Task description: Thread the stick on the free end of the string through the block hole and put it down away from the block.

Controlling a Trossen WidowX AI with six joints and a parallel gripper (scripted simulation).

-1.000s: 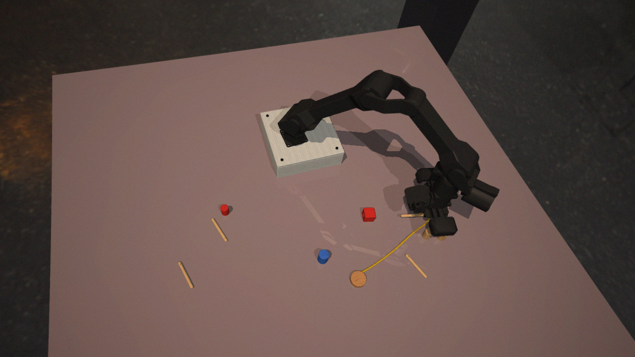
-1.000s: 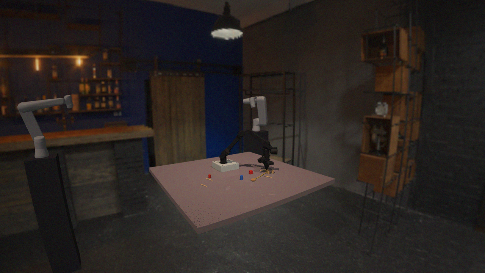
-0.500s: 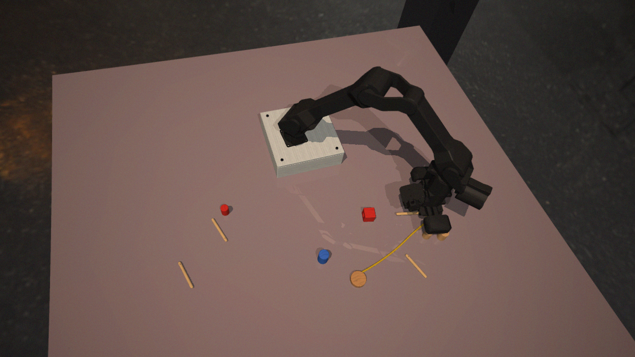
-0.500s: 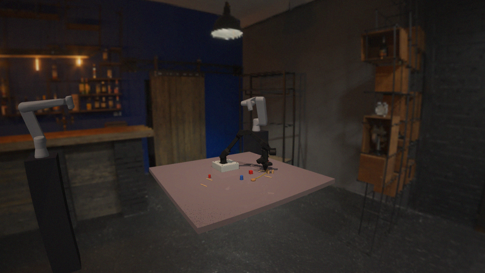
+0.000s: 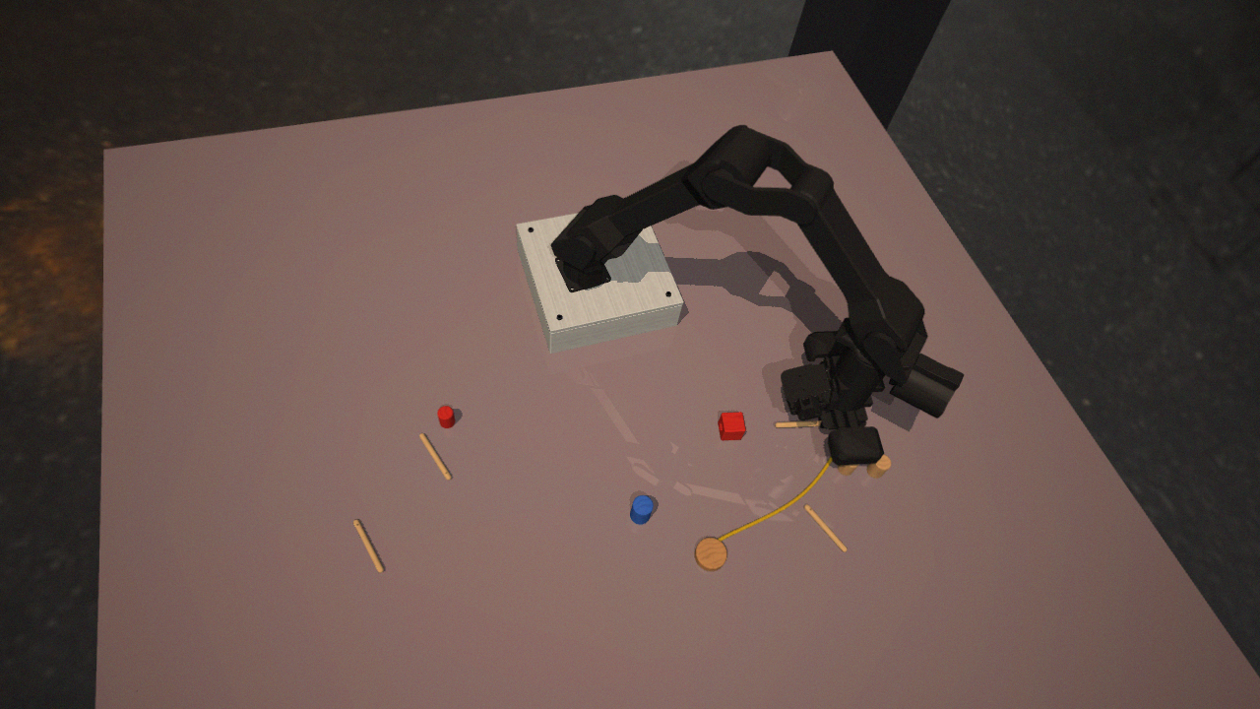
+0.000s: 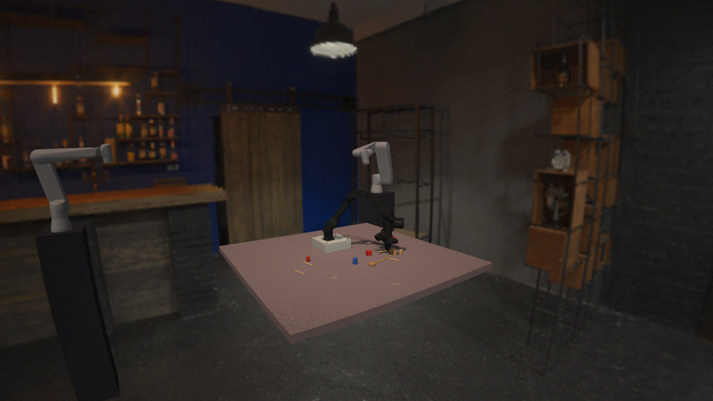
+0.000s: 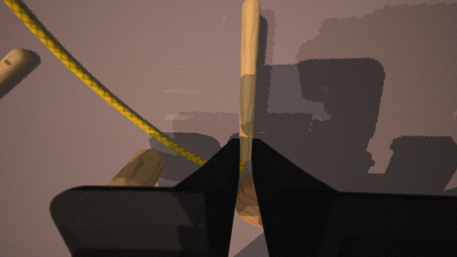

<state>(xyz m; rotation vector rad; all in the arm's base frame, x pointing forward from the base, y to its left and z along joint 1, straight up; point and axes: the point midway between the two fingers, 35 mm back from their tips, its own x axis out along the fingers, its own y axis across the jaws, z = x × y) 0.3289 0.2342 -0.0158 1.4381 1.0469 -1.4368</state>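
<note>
Right now the red cube is 130 mm to the right of my gripper tip and 40 mm behind it. Round my gripper tip: red cylinder: 480 mm to the right, 190 mm behind; blue cylinder: 290 mm to the right, 20 mm ahead, 10 mm above.
</note>
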